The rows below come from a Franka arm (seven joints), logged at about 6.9 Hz.
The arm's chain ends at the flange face. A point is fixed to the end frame.
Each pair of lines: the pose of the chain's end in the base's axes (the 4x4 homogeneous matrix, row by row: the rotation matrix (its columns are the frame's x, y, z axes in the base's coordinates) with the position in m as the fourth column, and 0 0 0 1 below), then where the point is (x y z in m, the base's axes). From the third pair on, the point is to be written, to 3 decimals.
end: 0.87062 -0.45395 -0.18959 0.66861; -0.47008 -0.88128 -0.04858 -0.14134; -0.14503 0.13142 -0.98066 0.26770; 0 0 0 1
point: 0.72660 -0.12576 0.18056
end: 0.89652 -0.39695 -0.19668 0.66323; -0.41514 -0.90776 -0.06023 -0.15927; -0.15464 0.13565 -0.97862 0.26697; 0 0 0 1
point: 0.71920 -0.14012 0.17923
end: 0.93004 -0.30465 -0.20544 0.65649; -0.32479 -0.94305 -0.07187 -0.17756; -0.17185 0.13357 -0.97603 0.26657; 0 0 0 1
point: 0.709 -0.152 0.178
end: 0.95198 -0.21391 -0.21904 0.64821; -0.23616 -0.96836 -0.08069 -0.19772; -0.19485 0.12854 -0.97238 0.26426; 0 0 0 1
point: 0.696 -0.167 0.175
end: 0.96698 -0.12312 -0.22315 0.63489; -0.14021 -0.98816 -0.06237 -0.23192; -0.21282 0.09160 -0.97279 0.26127; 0 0 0 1
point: 0.679 -0.193 0.173
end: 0.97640 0.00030 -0.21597 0.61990; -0.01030 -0.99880 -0.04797 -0.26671; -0.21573 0.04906 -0.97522 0.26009; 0 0 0 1
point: 0.658 -0.219 0.174
